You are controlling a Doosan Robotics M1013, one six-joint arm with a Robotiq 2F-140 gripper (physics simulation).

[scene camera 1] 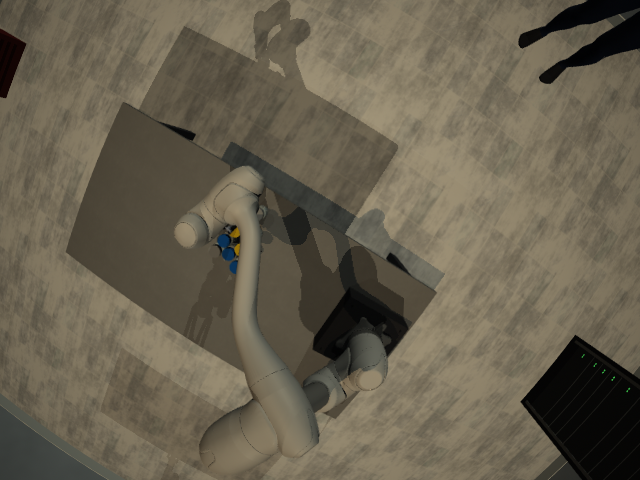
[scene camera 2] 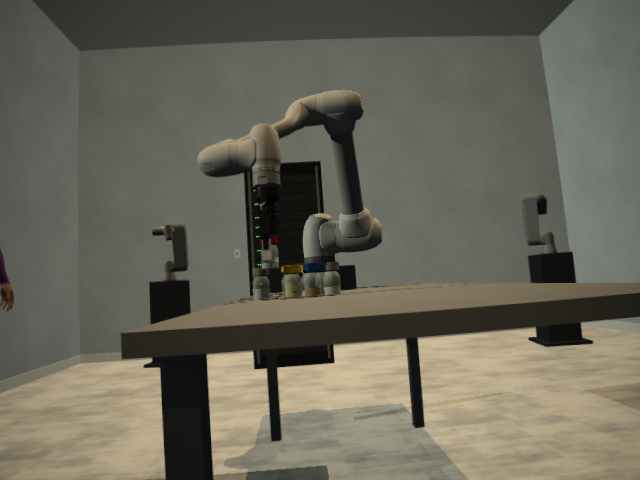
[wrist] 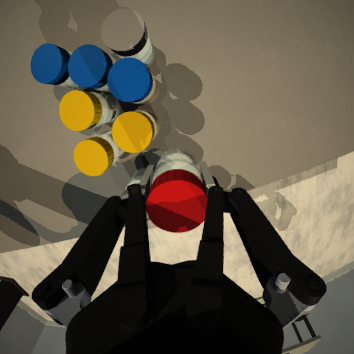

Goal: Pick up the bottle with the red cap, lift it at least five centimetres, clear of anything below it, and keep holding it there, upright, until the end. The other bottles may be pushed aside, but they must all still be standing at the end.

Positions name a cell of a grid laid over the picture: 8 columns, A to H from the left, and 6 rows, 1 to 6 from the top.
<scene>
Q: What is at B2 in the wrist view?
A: A yellow-capped bottle.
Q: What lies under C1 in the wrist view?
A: A grey-capped bottle.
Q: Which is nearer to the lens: the yellow-capped bottle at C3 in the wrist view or the red-capped bottle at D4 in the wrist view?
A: The red-capped bottle.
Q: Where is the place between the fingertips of the gripper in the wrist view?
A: D3
</scene>
